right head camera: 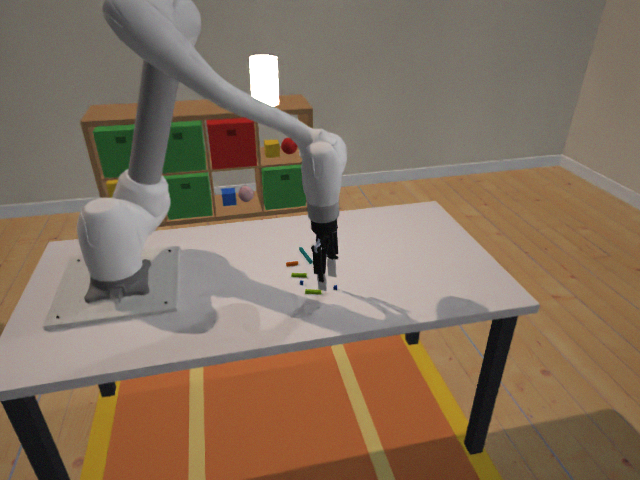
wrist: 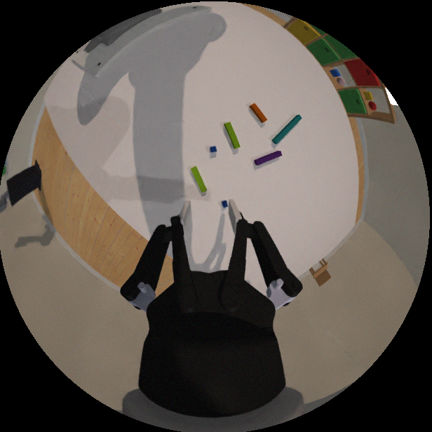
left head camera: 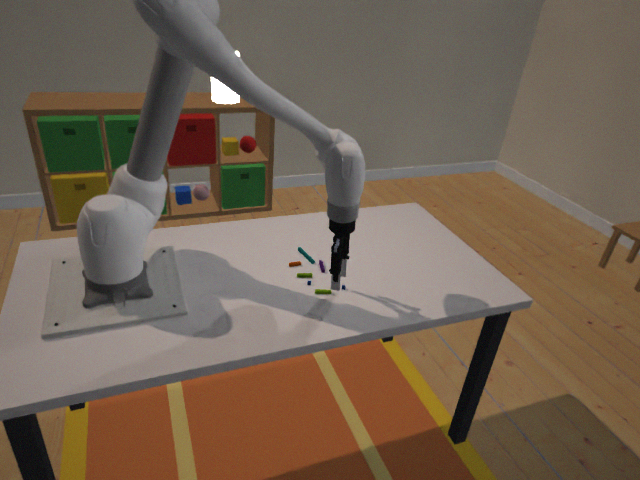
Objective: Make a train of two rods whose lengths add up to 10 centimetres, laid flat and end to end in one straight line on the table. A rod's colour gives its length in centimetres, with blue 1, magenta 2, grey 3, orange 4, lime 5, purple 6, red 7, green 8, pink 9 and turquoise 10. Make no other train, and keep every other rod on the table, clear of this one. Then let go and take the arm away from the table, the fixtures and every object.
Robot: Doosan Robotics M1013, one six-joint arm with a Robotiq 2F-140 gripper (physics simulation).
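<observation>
My gripper is open and empty above the table. One lime rod lies flat near the fingertips. A second lime rod lies apart from it, roughly parallel and offset sideways. A blue rod lies between them, touching neither. Another blue rod lies on the table and shows between the fingers in the wrist view.
An orange rod, a turquoise rod and a purple rod lie apart farther back. The gripper hides the purple rod in the right head view. The arm's base plate is at the table's left.
</observation>
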